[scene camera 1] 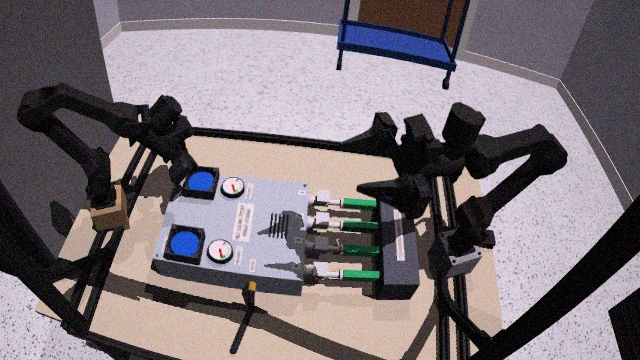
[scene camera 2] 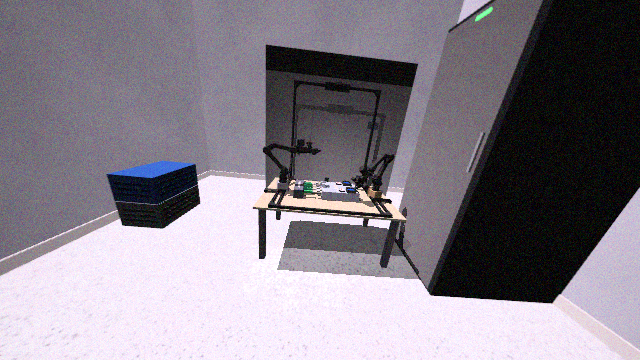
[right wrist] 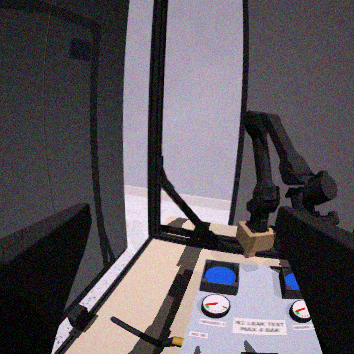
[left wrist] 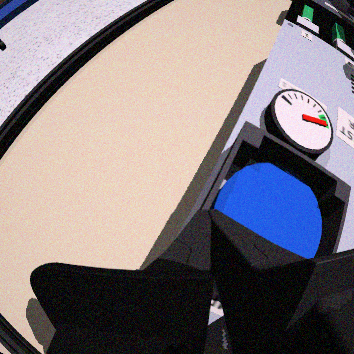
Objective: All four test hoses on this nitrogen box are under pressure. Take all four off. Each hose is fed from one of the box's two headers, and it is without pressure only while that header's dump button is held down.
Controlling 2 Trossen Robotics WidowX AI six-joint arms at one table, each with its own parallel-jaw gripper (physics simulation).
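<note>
The grey nitrogen box lies on the table. Four green hoses join its right side through couplings in scene camera 1. The far blue dump button and near one sit in black housings. The far gauge has its red needle at the green mark. My left gripper is shut and empty, its tips at the far button's housing edge; contact is unclear. My right gripper is open and empty, raised above the hoses' far side.
A dark block stands at the hoses' right ends. A black pipe with a yellow end leaves the box's near side. Black rails edge the table. A blue cart stands beyond it.
</note>
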